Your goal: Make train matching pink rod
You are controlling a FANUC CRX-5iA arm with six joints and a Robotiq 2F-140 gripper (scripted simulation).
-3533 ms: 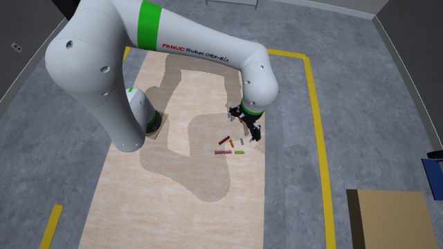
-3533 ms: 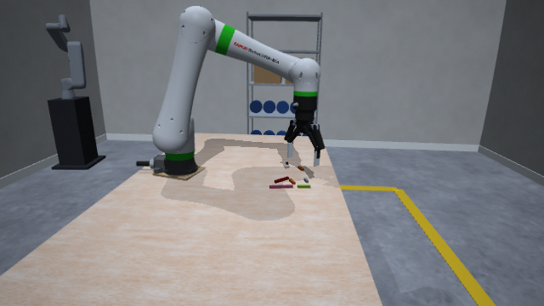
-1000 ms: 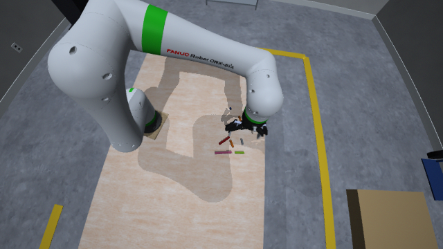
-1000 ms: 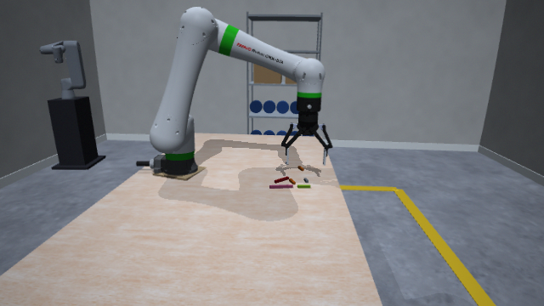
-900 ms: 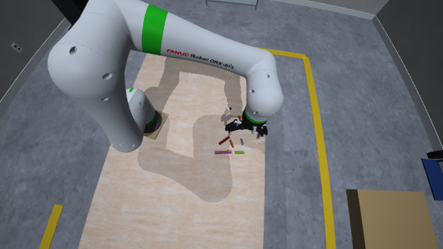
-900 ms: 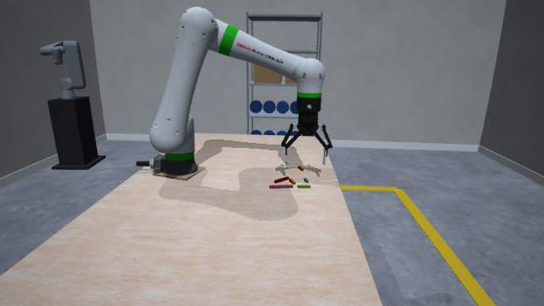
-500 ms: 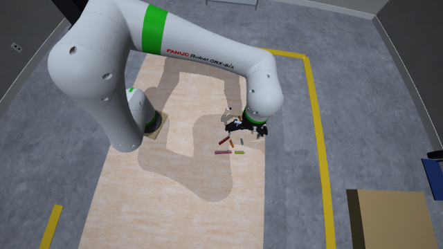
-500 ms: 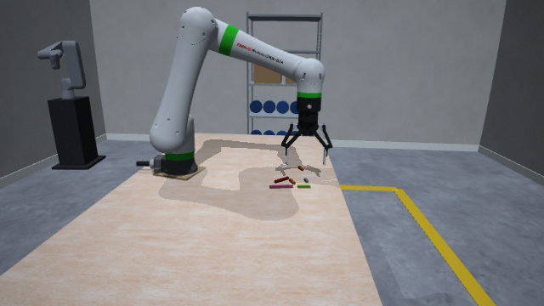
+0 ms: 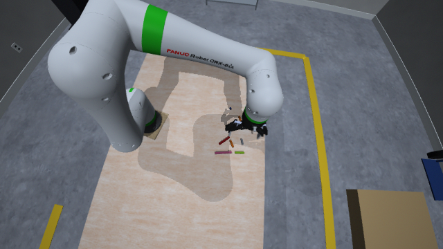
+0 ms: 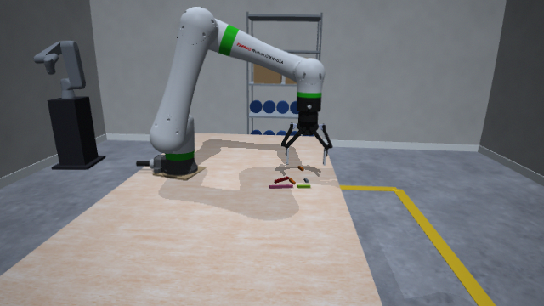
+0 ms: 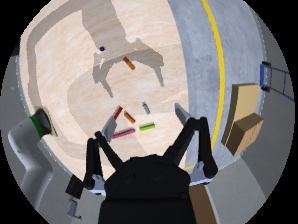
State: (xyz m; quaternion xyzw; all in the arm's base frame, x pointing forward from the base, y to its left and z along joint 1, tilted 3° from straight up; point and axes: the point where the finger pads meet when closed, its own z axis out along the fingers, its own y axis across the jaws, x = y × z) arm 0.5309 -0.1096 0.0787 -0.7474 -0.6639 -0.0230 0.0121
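My hand is 6 cm past the blue rod, 19 cm to the right of it and 7 cm above it. Also, from my hand: grey rod 2 cm to the right, 7 cm below; lime rod 2 cm behind, 8 cm to the right, 7 cm below; red rod 10 cm behind, 1 cm to the right, 7 cm below.
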